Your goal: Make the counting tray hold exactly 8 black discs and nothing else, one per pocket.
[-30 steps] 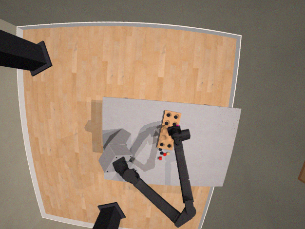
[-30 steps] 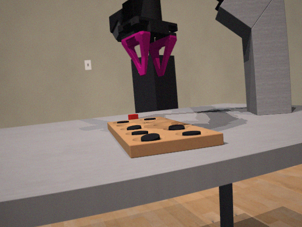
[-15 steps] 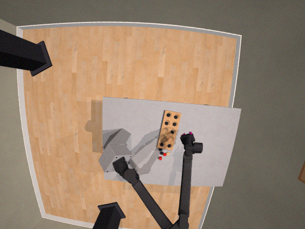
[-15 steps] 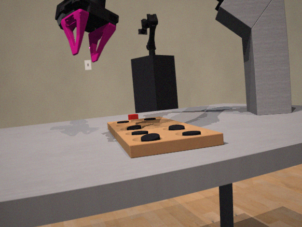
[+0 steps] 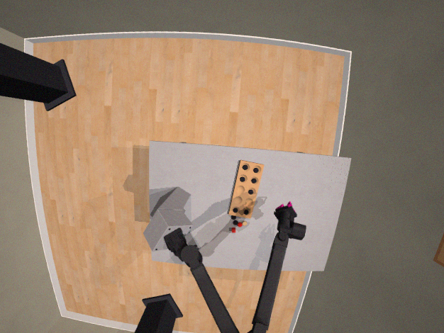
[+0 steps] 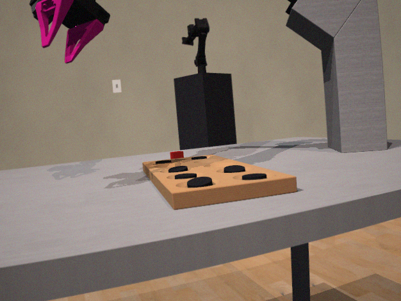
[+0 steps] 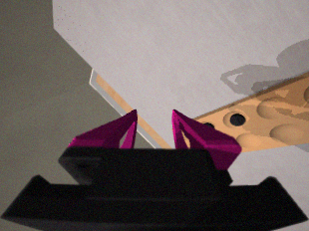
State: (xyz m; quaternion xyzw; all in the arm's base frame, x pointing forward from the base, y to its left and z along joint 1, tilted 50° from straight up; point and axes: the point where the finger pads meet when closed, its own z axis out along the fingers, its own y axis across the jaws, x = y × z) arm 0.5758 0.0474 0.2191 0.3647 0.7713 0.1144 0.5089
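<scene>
My hand is 300 mm past the red disc, 220 mm above it and 140 mm to the left of it. Also, from my hand: tan disc 270 mm behind, 220 mm below, 150 mm to the right; then wooden counting tray 210 mm below, 190 mm behind, 80 mm to the left; then red cube 360 mm behind, 210 mm below, 170 mm to the right.
</scene>
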